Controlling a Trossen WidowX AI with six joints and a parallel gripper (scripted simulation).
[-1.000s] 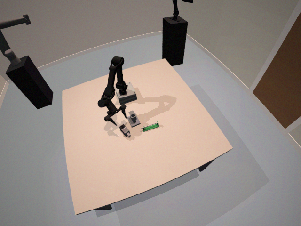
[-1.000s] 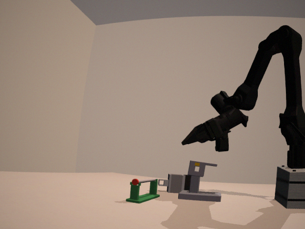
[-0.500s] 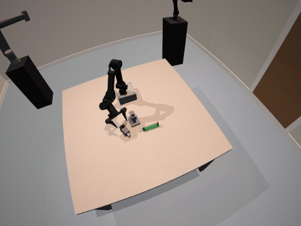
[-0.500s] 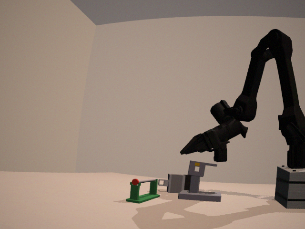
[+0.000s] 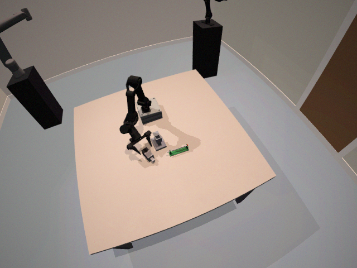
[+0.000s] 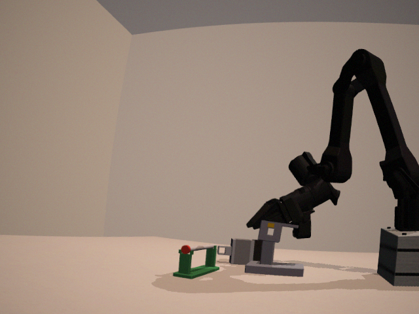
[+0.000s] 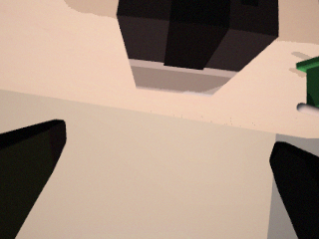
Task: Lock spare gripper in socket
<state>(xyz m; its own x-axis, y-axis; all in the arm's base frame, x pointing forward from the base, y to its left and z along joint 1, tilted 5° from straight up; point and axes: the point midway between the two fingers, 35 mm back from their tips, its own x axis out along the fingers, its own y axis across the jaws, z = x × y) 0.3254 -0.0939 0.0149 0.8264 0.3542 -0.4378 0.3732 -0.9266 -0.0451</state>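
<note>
My gripper tip is 60 mm above the spare gripper, 10 mm to the right of it and 10 mm short of it. The rest, counted from my gripper tip: cradle (210 mm to the left, 60 mm below, 30 mm ahead); then socket (100 mm to the left, 80 mm behind, 30 mm below).
</note>
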